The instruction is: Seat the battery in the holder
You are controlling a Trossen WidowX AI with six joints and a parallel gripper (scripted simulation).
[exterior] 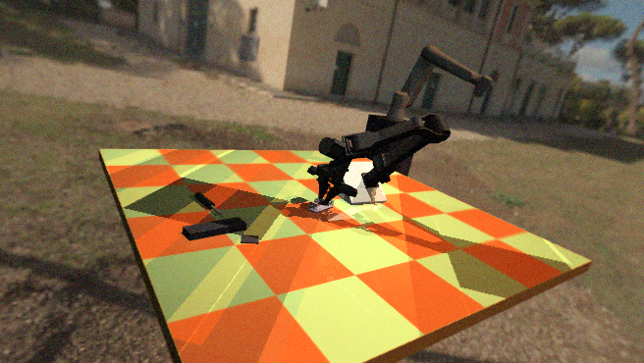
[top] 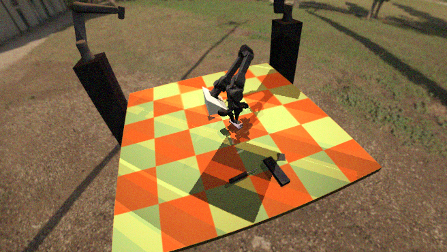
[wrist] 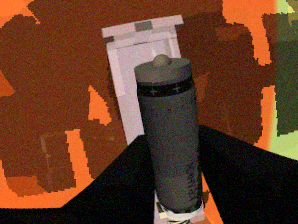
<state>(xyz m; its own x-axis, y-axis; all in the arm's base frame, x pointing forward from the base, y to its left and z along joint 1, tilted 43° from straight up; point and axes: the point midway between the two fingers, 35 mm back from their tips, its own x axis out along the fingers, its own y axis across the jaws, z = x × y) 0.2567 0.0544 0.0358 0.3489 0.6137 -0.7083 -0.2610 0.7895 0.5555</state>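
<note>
Right now the battery is 10 mm above my gripper tip. From my gripper tip the other things lie so: screwdriver: 360 mm ahead, 70 mm to the right, 10 mm below; small black square: 320 mm ahead, 140 mm to the left, 20 mm below; long black bar: 390 mm ahead, 70 mm to the left.
</note>
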